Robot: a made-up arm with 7 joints.
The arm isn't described. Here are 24 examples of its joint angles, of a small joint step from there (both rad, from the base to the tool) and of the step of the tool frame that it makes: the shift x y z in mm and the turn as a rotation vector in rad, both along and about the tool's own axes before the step.
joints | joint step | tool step
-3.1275 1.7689 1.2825 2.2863 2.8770 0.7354 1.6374 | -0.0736 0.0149 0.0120 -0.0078 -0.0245 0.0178 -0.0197 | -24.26 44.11 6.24 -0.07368 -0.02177 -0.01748
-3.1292 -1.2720 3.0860 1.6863 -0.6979 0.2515 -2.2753 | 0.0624 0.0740 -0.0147 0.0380 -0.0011 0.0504 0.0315 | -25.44 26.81 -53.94 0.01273 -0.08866 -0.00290
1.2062 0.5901 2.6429 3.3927 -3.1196 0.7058 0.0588 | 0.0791 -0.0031 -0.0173 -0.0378 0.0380 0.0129 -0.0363 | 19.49 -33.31 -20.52 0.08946 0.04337 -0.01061
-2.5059 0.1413 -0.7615 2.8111 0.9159 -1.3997 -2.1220 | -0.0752 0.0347 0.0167 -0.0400 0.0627 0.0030 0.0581 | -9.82 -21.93 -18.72 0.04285 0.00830 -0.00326
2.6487 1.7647 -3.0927 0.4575 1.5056 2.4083 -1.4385 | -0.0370 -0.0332 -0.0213 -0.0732 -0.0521 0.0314 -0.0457 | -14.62 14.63 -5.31 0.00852 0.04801 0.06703
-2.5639 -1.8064 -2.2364 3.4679 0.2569 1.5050 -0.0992 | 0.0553 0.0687 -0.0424 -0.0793 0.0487 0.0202 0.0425 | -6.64 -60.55 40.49 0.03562 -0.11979 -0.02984
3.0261 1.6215 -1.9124 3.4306 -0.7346 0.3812 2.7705 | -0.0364 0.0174 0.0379 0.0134 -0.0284 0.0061 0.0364 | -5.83 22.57 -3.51 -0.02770 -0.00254 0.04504
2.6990 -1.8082 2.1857 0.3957 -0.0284 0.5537 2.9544 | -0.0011 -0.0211 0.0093 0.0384 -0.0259 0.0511 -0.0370 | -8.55 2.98 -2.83 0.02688 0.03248 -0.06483
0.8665 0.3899 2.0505 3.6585 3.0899 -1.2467 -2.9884 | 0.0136 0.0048 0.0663 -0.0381 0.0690 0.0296 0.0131 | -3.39 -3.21 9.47 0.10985 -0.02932 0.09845
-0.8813 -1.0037 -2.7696 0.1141 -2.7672 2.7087 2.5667 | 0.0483 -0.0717 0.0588 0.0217 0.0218 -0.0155 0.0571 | -4.06 -35.27 -11.27 0.07741 -0.03686 0.10355
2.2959 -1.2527 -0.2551 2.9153 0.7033 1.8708 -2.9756 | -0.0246 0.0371 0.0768 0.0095 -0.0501 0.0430 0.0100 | -1.07 9.40 33.41 0.01217 0.08736 -0.01351
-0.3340 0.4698 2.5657 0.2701 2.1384 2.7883 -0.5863 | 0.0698 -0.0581 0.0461 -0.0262 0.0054 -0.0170 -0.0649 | 14.36 24.95 -11.25 0.01131 0.06580 0.06166
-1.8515 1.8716 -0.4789 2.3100 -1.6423 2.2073 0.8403 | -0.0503 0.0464 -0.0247 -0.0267 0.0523 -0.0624 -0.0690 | -20.23 -54.37 -6.60 0.03286 0.03306 -0.17881
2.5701 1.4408 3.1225 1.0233 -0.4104 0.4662 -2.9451 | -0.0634 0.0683 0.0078 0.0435 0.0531 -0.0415 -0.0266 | -11.96 11.96 -49.72 0.03796 -0.14420 0.00211
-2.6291 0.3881 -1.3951 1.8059 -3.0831 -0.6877 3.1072 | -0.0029 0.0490 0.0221 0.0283 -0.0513 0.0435 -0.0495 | 8.34 -22.14 5.67 -0.03640 0.05849 -0.14189
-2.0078 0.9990 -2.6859 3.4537 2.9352 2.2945 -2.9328 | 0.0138 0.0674 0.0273 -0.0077 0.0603 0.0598 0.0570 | -19.40 13.74 32.62 -0.04133 0.13153 -0.01216
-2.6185 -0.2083 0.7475 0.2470 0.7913 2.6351 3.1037 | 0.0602 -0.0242 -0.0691 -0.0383 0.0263 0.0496 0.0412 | -1.69 -5.89 10.85 -0.02936 0.05119 0.01651
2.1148 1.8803 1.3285 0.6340 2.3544 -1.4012 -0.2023 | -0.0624 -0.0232 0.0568 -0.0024 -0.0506 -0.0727 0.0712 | 18.48 12.92 -13.69 0.11620 0.02398 0.07457
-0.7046 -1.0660 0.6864 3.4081 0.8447 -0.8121 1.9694 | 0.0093 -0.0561 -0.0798 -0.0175 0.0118 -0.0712 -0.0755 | -38.88 14.74 -0.15 0.02741 -0.09228 -0.07064
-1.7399 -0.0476 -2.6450 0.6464 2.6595 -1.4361 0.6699 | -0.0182 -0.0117 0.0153 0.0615 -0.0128 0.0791 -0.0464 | -15.66 0.95 -4.39 -0.06805 -0.10689 -0.02639
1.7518 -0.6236 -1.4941 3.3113 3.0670 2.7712 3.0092 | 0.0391 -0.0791 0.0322 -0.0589 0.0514 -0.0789 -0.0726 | 8.36 60.54 -21.33 0.06357 -0.15018 -0.20044
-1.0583 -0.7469 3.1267 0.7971 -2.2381 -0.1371 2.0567 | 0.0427 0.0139 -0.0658 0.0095 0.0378 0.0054 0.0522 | 5.90 2.90 -3.14 -0.04909 0.02607 0.09417
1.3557 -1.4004 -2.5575 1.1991 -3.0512 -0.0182 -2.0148 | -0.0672 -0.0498 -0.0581 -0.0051 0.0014 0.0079 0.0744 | 43.58 20.67 2.79 -0.01413 0.02919 0.17809
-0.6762 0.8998 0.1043 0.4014 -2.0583 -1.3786 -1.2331 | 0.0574 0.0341 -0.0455 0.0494 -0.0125 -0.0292 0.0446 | -19.05 -3.07 1.58 0.02119 0.01549 0.05098
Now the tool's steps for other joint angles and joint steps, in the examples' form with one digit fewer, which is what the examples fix.
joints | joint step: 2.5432 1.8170 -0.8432 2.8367 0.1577 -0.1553 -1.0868 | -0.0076 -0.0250 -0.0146 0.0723 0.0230 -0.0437 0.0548
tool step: 4.4 40.3 -11.7 -0.1207 0.0509 0.0693
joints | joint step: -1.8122 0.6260 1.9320 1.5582 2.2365 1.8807 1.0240 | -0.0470 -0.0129 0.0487 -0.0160 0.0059 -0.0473 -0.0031
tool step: 6.5 6.3 11.5 0.0235 0.0320 0.0042
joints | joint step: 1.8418 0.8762 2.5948 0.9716 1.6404 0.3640 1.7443 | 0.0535 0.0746 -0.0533 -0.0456 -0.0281 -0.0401 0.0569
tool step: 6.3 -27.0 -25.5 0.0109 -0.0108 0.1024
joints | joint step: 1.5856 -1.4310 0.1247 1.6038 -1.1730 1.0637 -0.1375 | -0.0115 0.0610 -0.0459 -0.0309 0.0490 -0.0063 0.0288
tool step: 12.7 -27.1 38.0 0.0780 -0.0662 -0.0069
